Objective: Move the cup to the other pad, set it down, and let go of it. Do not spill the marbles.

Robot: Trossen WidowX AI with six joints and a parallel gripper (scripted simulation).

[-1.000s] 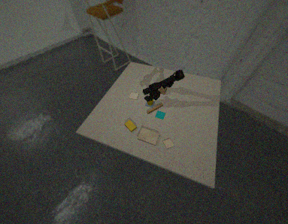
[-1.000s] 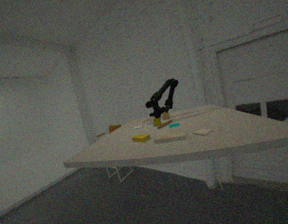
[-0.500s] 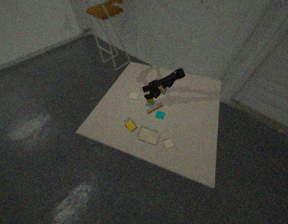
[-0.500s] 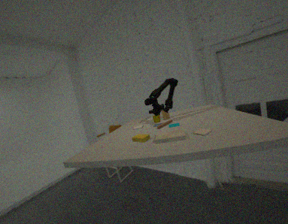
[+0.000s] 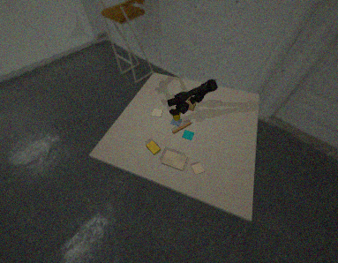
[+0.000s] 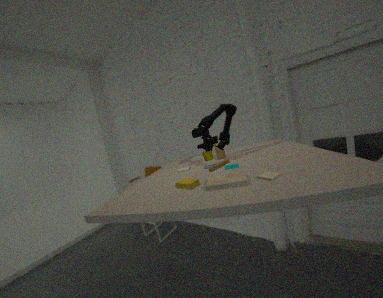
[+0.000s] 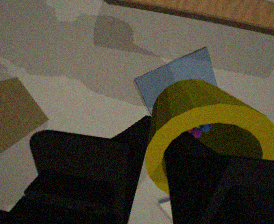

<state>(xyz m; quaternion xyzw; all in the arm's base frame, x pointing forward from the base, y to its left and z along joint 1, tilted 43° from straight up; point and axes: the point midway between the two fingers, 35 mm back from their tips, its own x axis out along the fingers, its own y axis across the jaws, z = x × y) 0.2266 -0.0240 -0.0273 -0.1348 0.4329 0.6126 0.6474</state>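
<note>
My gripper tip is now 120 mm short of the teal pad, 150 mm to the right of it and 90 mm above it. From my gripper tip the other things lie so: wooden stick (70 mm ahead, 70 mm to the left, 80 mm below); then yellow cup (20 mm ahead, 10 mm to the right); then white card (10 mm ahead, 240 mm to the right, 80 mm below).
</note>
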